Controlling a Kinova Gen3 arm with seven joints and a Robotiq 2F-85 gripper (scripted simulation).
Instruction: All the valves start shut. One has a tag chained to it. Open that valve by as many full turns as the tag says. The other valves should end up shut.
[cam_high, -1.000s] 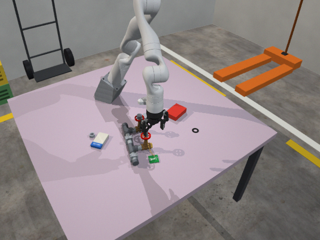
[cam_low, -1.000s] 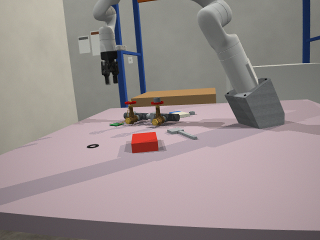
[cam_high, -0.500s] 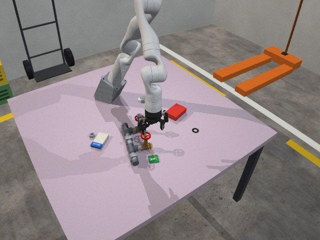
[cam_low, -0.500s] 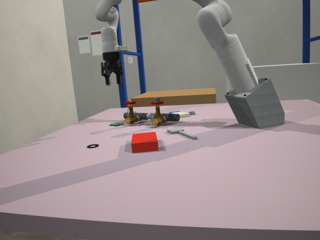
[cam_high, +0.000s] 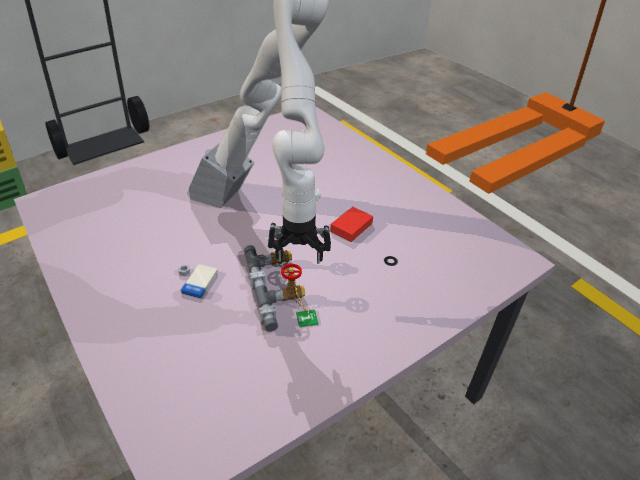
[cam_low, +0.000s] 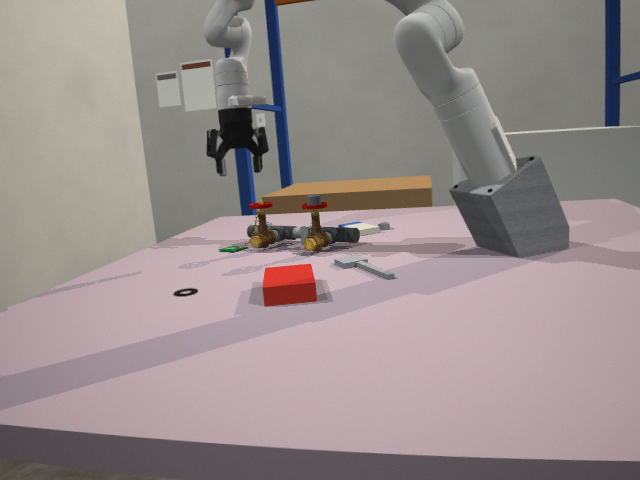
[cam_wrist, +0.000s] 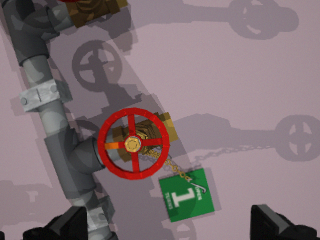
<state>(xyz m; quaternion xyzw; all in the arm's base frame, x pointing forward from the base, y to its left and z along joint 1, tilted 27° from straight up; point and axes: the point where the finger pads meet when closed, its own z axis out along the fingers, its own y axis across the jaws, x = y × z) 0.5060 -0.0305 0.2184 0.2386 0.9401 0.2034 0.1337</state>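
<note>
Now: hand 18 cm above the green tag, 4 cm short of it and 2 cm to the right of it. Also, from my hand: grey nut 26 cm to the right, 25 cm behind, 18 cm below; then grey hammer-shaped tool 33 cm behind, 18 cm below, 11 cm to the left; then blue box 23 cm to the right, 19 cm behind, 18 cm below.
</note>
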